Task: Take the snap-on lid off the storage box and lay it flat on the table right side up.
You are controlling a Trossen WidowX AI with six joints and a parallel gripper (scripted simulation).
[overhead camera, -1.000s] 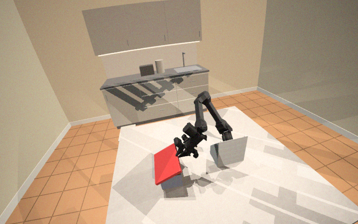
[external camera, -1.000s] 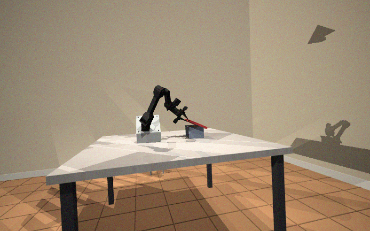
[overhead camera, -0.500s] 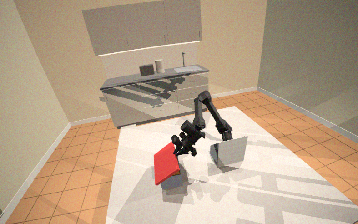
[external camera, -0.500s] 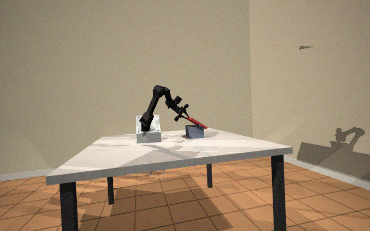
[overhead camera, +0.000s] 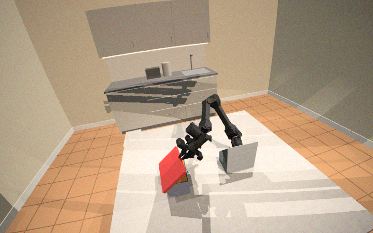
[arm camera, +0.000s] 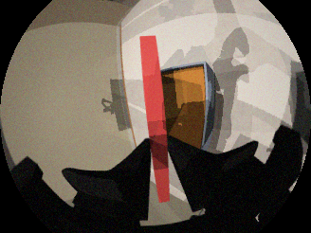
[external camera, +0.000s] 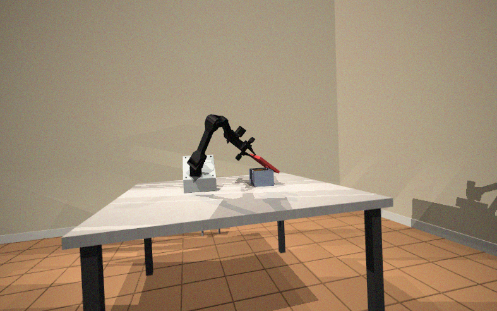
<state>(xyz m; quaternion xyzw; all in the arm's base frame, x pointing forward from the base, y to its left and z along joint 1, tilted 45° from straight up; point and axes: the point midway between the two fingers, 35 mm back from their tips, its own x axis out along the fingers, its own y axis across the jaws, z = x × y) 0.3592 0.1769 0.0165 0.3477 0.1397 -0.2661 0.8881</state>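
My gripper tip is now 60 mm short of the red lid, 50 mm above it and 20 mm to the right of it. Round my gripper tip: storage box: 140 mm below, 40 mm ahead.
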